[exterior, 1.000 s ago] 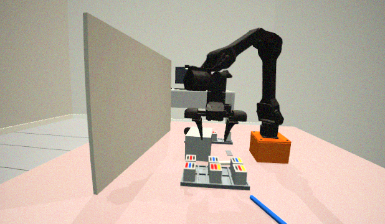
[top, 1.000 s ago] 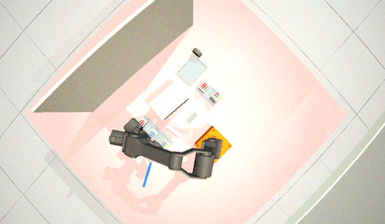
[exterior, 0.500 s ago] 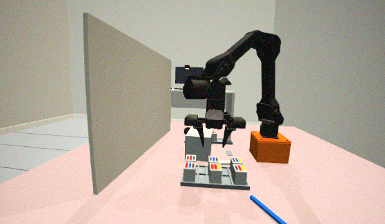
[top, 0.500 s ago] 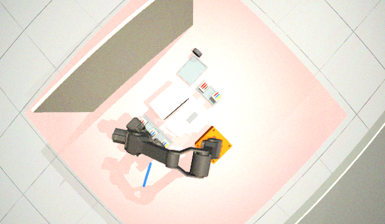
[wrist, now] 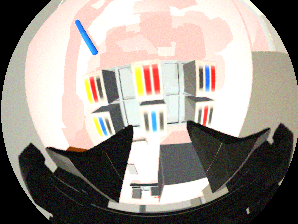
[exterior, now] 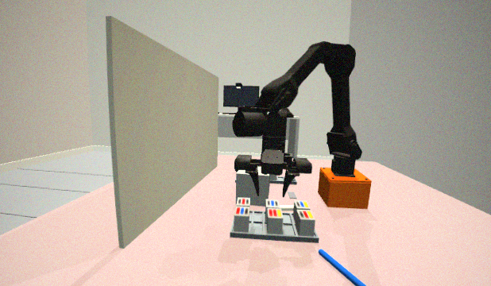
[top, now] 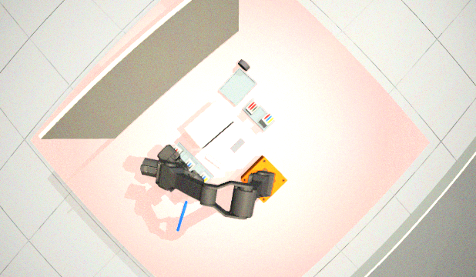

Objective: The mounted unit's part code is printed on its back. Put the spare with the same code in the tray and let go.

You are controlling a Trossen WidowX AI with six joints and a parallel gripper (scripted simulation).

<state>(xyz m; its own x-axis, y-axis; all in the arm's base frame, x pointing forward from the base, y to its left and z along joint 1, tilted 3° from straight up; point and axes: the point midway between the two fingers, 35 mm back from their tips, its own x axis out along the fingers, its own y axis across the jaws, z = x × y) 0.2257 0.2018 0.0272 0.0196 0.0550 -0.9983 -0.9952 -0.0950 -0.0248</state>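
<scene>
My gripper tip is 10 mm past the white spare block, 10 mm to the left of it and 30 mm above it. The rest, counted from my gripper tip: grey mounted unit 60 mm ahead, 160 mm to the right, 20 mm below; then beige panel 300 mm ahead, 160 mm to the right, 150 mm above; then blue stick 150 mm behind, 160 mm to the left, 70 mm below.
</scene>
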